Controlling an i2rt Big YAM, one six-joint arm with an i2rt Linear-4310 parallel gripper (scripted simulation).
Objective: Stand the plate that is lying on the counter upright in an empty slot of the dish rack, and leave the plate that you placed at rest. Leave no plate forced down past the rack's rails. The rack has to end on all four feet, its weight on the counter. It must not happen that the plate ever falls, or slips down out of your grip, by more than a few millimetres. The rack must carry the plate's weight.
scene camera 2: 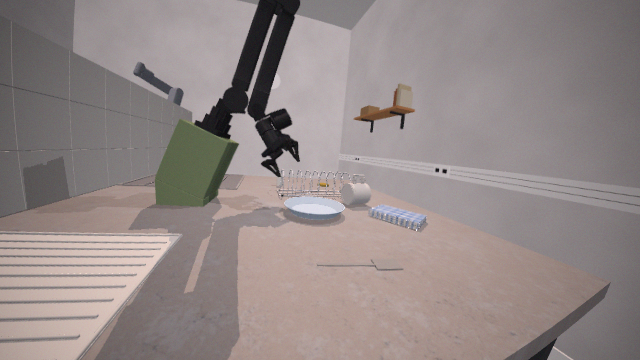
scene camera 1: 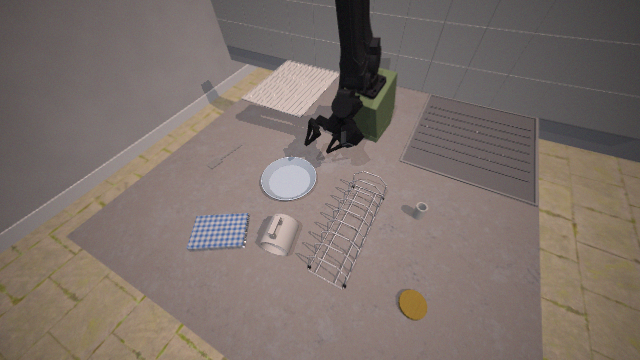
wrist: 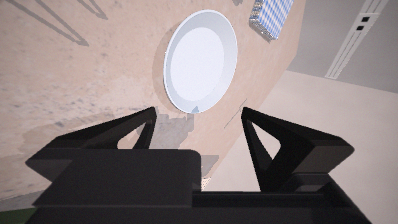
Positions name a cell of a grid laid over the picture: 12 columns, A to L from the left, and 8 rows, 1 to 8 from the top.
Labels:
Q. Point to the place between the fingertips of my gripper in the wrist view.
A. At F4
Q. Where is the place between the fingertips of my gripper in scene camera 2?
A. F4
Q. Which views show the pale blue plate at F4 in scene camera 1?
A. Scene camera 2, scene camera 1 and the wrist view: all of them.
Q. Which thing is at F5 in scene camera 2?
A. A pale blue plate.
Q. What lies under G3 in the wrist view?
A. A pale blue plate.

